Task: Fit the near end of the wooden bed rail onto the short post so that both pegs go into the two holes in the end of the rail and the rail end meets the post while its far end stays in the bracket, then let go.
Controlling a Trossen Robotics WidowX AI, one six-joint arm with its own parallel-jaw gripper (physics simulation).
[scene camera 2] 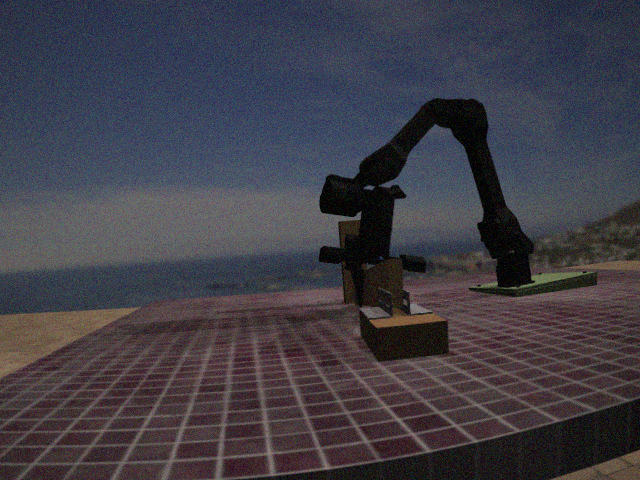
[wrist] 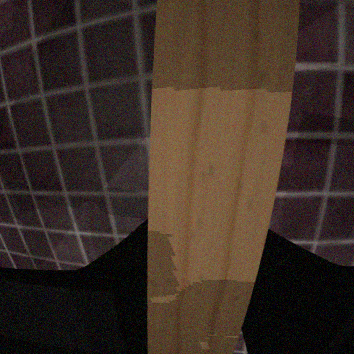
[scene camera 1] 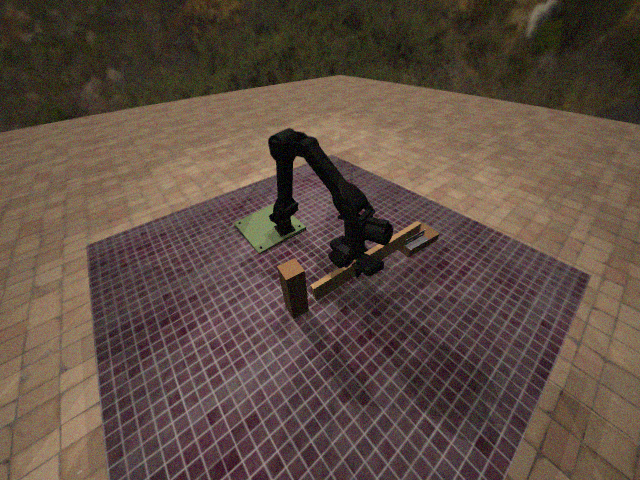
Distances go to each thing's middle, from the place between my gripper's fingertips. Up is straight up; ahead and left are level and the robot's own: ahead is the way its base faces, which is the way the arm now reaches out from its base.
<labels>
The short post [scene camera 1: 292, 276] is 21 cm to the right of my hand and 8 cm above it. Round my hand: metal bracket [scene camera 2: 383, 310] (26 cm to the left, 3 cm above); then wooden bed rail [scene camera 2: 388, 275] (6 cm to the left, 4 cm above); then wooden block [scene camera 2: 401, 337] (29 cm to the left, 1 cm above).
</labels>
